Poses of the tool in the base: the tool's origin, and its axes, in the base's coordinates. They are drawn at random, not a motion.
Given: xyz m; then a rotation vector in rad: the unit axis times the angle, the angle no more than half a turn.
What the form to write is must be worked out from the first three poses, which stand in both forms.
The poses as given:
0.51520 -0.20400 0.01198 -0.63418 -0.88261 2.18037
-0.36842 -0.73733 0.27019 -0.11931 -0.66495 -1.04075
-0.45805 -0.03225 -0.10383 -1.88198 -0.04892 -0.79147
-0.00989 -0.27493 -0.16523 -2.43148 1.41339 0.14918
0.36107 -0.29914 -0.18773 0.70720 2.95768 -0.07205
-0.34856 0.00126 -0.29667 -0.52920 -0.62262 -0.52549
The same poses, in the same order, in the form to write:
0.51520 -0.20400 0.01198 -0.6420 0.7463 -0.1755 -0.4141 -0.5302 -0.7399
-0.36842 -0.73733 0.27019 0.3303 -0.7587 0.5615 0.8284 0.5182 0.2129
-0.45805 -0.03225 -0.10383 0.7808 -0.3132 0.5407 0.3774 -0.4533 -0.8075
-0.00989 -0.27493 -0.16523 0.5040 -0.8269 -0.2494 -0.8607 -0.4571 -0.2241
0.36107 -0.29914 -0.18773 -0.8872 0.4486 -0.1078 0.4533 0.8910 -0.0228
-0.34856 0.00126 -0.29667 0.6934 -0.2945 0.6576 0.5988 0.7431 -0.2987

